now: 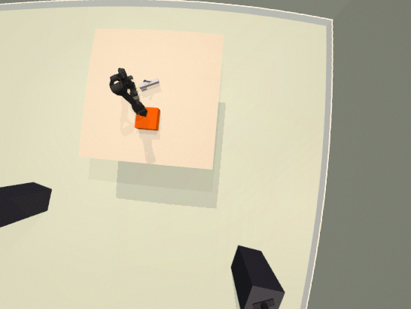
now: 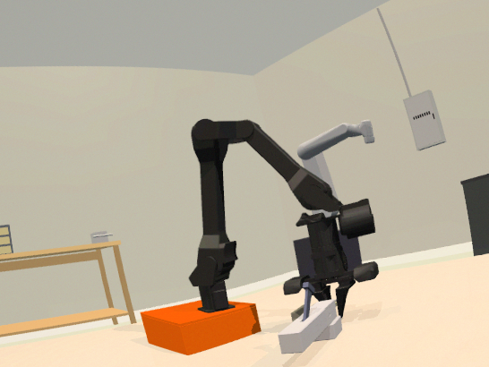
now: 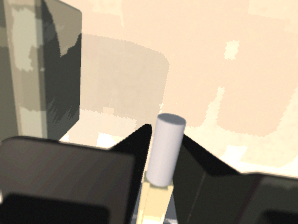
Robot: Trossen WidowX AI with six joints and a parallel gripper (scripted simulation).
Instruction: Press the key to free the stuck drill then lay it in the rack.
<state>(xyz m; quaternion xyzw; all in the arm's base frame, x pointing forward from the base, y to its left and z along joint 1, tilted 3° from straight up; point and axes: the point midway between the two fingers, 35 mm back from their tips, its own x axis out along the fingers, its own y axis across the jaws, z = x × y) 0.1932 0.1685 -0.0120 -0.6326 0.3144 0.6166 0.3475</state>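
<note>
Now: the drill 2 cm ahead of my gripper tip, 3 cm to the right of it and 4 cm above it. Also, from my gripper tip: blue key (8 cm ahead, 12 cm to the right, 7 cm above); rack (8 cm behind, 2 cm to the right, 1 cm above).
</note>
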